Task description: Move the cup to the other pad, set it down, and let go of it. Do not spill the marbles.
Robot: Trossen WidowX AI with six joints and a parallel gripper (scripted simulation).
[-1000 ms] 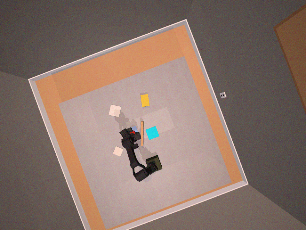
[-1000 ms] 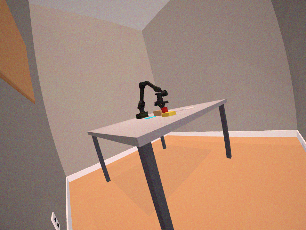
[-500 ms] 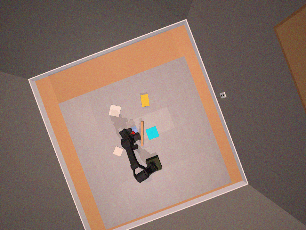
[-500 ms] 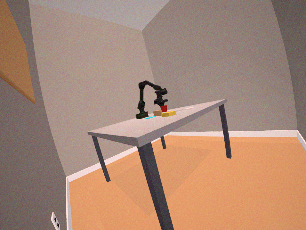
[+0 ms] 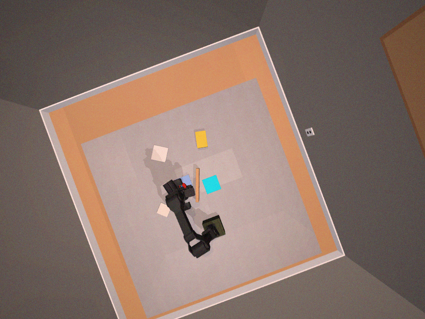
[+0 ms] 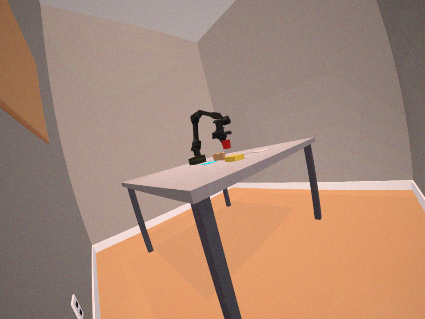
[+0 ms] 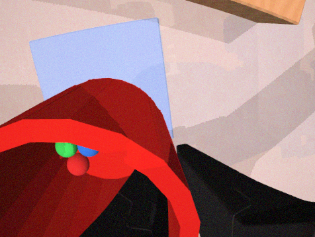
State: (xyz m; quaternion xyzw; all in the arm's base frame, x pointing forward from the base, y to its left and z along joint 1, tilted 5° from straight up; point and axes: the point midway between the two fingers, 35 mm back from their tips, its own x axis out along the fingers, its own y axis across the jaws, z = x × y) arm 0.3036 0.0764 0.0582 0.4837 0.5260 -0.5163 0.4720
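Now: gripper tip 180 mm to the left of the cyan pad, 120 mm above it and 30 mm past it. Round my gripper tip: pale blue pad 120 mm below, 40 mm ahead; then red cup 30 mm ahead.
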